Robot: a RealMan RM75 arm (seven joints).
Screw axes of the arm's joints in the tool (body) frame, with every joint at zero. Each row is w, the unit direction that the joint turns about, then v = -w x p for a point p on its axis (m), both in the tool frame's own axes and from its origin. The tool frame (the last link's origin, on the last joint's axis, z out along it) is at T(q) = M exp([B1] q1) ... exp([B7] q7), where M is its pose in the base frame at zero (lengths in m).
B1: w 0 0 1 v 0.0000 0.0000 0.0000
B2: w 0 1 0 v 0.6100 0.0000 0.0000
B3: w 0 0 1 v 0.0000 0.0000 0.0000
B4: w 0 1 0 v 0.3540 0.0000 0.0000
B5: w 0 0 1 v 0.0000 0.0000 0.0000
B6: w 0 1 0 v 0.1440 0.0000 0.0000
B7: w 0 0 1 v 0.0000 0.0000 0.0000
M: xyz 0.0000 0.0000 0.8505 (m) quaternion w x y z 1 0 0 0
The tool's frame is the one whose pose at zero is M.
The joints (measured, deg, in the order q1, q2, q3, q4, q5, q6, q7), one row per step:
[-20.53, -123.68, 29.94, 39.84, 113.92, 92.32, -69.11]
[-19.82, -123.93, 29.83, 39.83, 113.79, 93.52, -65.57]
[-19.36, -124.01, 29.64, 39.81, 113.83, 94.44, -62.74]
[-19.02, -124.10, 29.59, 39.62, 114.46, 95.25, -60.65]
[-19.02, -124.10, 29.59, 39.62, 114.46, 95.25, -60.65]
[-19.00, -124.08, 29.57, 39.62, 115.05, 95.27, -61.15]
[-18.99, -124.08, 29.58, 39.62, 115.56, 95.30, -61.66]
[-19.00, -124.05, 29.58, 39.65, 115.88, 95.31, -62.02]
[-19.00, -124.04, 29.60, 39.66, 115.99, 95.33, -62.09]
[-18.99, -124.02, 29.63, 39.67, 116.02, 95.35, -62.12]
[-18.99, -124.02, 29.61, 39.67, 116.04, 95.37, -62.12]
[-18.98, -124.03, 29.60, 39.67, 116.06, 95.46, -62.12]
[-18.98, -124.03, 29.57, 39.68, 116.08, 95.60, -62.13]
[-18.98, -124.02, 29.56, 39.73, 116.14, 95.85, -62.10]
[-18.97, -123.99, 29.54, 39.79, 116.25, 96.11, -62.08]
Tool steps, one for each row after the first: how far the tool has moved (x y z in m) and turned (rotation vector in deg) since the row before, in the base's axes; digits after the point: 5 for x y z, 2 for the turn. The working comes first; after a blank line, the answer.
Tool pose at each row, in the base's axes (x y z in m, rotation vector in deg; the steps are taken from these numbers as rounded here):
[-0.30039, 0.28003, -0.00173, -144.79, -36.44, -46.03]
[-0.30055, 0.27418, -0.00294, -145.35, -32.37, -46.11]
[-0.30099, 0.27013, -0.00312, -145.73, -29.01, -45.94]
[-0.30152, 0.26567, -0.00518, -146.67, -26.78, -45.60]
[-0.30152, 0.26567, -0.00518, -146.67, -26.78, -45.60]
[-0.30238, 0.26470, -0.00597, -147.15, -27.60, -45.27]
[-0.30296, 0.26383, -0.00682, -147.60, -28.41, -45.04]
[-0.30340, 0.26348, -0.00704, -147.86, -28.91, -44.83]
[-0.30351, 0.26331, -0.00716, -147.99, -29.00, -44.76]
[-0.30359, 0.26321, -0.00711, -148.05, -29.02, -44.72]
[-0.30360, 0.26316, -0.00710, -148.05, -29.03, -44.73]
[-0.30348, 0.26292, -0.00717, -148.11, -29.02, -44.81]
[-0.30328, 0.26269, -0.00709, -148.17, -28.99, -44.93]
[-0.30293, 0.26229, -0.00691, -148.35, -28.82, -45.06]
[-0.30276, 0.26180, -0.00663, -148.56, -28.67, -45.13]

[-0.00016, -0.00585, -0.00121, 1.05, 0.74, -2.67]
[-0.00044, -0.00405, -0.00018, 0.90, 0.76, -2.15]
[-0.00053, -0.00446, -0.00206, -0.03, 0.70, -1.64]
[0.00000, 0.00000, 0.00000, 0.00, 0.00, 0.00]
[-0.00086, -0.00097, -0.00079, -0.68, 0.12, 0.41]
[-0.00058, -0.00087, -0.00085, -0.66, 0.05, 0.39]
[-0.00044, -0.00035, -0.00022, -0.39, 0.08, 0.26]
[-0.00011, -0.00017, -0.00012, -0.14, 0.04, 0.02]
[-0.00008, -0.00010, 0.00005, -0.06, 0.03, 0.00]
[-0.00001, -0.00005, 0.00001, 0.00, -0.01, 0.00]
[0.00012, -0.00024, -0.00007, -0.06, -0.05, -0.04]
[0.00020, -0.00023, 0.00008, -0.06, -0.08, -0.07]
[0.00035, -0.00040, 0.00018, -0.12, -0.05, -0.20]
[0.00017, -0.00049, 0.00028, -0.14, -0.01, -0.18]

